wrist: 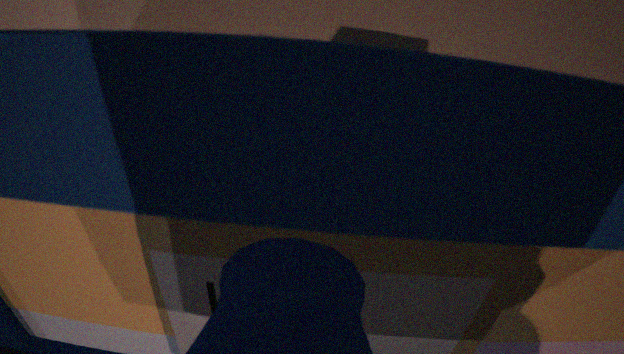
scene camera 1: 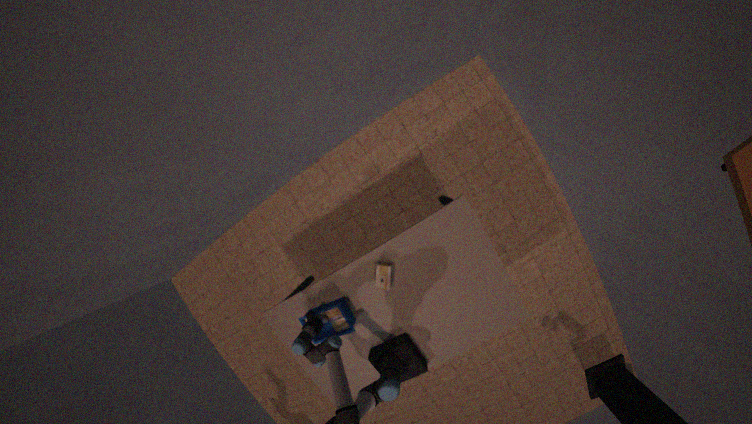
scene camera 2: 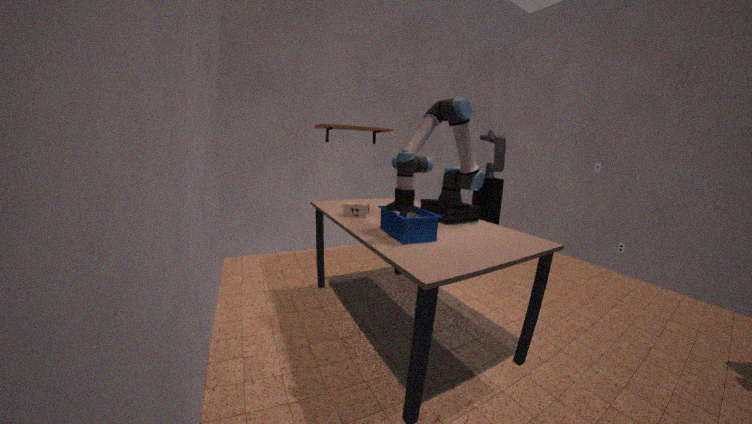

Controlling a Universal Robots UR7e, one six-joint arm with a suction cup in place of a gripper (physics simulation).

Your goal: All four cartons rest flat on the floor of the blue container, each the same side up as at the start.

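My suction gripper points down into the blue container. It is shut on an orange-and-white carton, whose top shows in the wrist view with the cup against it. The container's wall hides this carton's sides, so I cannot tell whether it touches the floor. Beside the arm, brown and pale carton tops show inside the container; the arm covers the rest. A further pale carton lies on the table outside the container, with arrows on its side.
The container stands near the edge of the table. My black base stands on the table beyond it. A dark stand is behind the table. A wooden shelf hangs on the wall.
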